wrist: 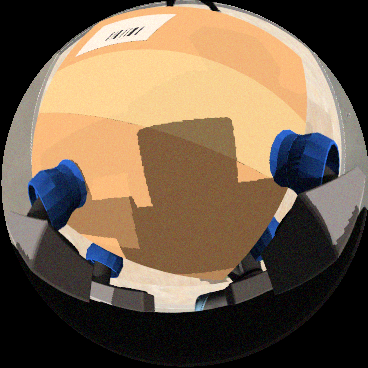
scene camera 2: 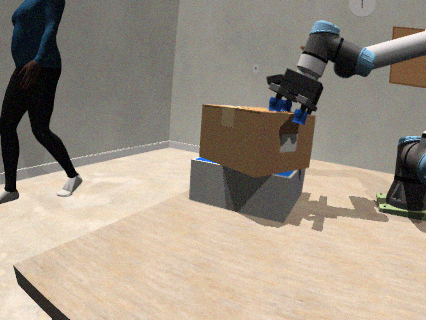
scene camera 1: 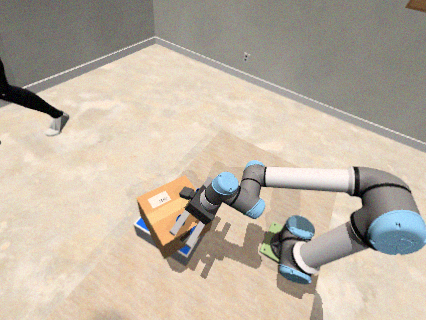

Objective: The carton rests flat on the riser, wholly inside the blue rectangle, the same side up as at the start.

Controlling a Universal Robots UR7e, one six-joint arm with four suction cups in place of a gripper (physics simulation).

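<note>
A brown carton with a white barcode label lies flat on the grey riser. It is turned against the riser, and one corner overhangs the riser's front. Strips of the blue rectangle show beside it. My suction gripper sits on the carton's top near the edge closest to the arm. The far cups press on the top, and one cup hangs at the edge. The gripper is tilted a little.
The arm's green base plate lies on the floor to the right of the riser. A person's leg and foot stand at the far left. Grey walls close the room behind.
</note>
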